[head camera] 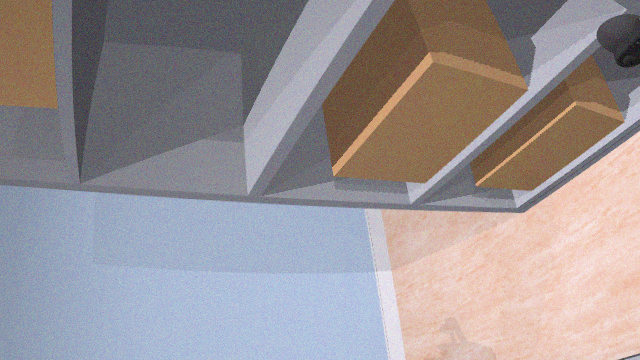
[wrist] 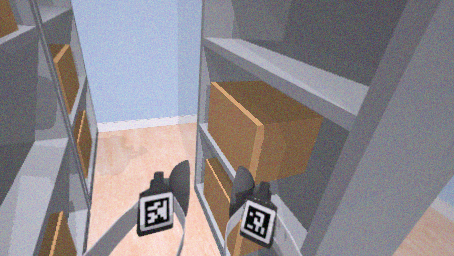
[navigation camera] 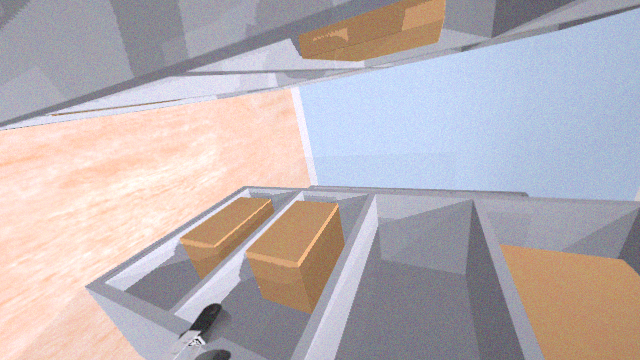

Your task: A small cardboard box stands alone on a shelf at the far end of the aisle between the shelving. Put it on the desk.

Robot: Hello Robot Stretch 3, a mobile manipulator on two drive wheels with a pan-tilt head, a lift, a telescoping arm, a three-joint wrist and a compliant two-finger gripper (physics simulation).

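Frame: origin at the robot's base, x back, y right, z up, level; centimetres.
Where they show: gripper, fingertip midpoint: [head camera: 604, 16] [navigation camera: 221, 330].
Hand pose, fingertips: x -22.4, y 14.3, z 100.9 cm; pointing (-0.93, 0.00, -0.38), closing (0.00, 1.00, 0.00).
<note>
After its pixels a point has its place.
Brown cardboard boxes stand in the grey shelving, and I cannot tell whether any of them is the small box of the task. One box [head camera: 425, 125] @[y 18.0, x -90.6, z 69.8 cm] [navigation camera: 295, 250] @[y 23.8, x -78.3, z 76.0 cm] [wrist: 235, 125] is in a shelf compartment, and a narrower-looking box [head camera: 550, 150] @[y 17.7, x -91.2, z 23.6 cm] [navigation camera: 225, 225] @[y 20.3, x -85.8, z 26.3 cm] [wrist: 217, 187] is in the compartment below it. My gripper [navigation camera: 210, 338] @[y 14.3, x -22.4, z 100.9 cm] [wrist: 212, 181] @[y 14.3, x -22.4, z 100.9 cm] is open, with its fingers apart and no object held. It is in the aisle in front of the shelving's open side. Part of it shows at the right edge in the head view. The desk does not show in these frames.
A grey shelf unit [wrist: 285, 82] is on the right in the wrist view. Another, with boxes [wrist: 67, 80] on it, is on the left. Between them the aisle floor [wrist: 132, 175] runs to a blue wall [wrist: 132, 60]. An upper box [head camera: 25, 55] @[y 21.6, x -82.9, z 150.8 cm] [navigation camera: 565, 295] @[y 22.6, x -80.8, z 154.9 cm] stands beyond an empty compartment.
</note>
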